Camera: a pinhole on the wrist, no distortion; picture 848 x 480 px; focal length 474.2 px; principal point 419.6 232.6 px. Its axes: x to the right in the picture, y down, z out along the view. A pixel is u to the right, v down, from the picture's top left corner.
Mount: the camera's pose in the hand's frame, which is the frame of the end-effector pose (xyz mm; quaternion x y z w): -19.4 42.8 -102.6 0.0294 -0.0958 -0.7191 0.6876
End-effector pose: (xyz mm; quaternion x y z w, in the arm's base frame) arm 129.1 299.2 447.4 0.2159 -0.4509 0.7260 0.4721
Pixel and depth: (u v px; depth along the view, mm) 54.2 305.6 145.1
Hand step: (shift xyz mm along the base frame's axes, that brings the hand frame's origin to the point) -143.3 -61.8 -71.1
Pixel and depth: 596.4 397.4 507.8
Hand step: 14.7 -338.2 309.2
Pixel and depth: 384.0 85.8 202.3
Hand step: -26.4 -139.8 -79.8
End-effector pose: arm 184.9 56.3 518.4 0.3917 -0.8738 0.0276 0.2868
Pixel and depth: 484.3 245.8 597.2
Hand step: -191.1 -46.8 -465.8
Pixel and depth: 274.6 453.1 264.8
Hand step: -215.3 13.2 -86.3
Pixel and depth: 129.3 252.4 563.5
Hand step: -470.7 239.8 -314.9
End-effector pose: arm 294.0 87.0 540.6 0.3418 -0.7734 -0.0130 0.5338
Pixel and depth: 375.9 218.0 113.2
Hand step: -30.5 69.7 -12.4
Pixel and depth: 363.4 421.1 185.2
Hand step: -120.6 18.4 10.0
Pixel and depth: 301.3 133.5 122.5
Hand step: -40.1 97.3 -23.7
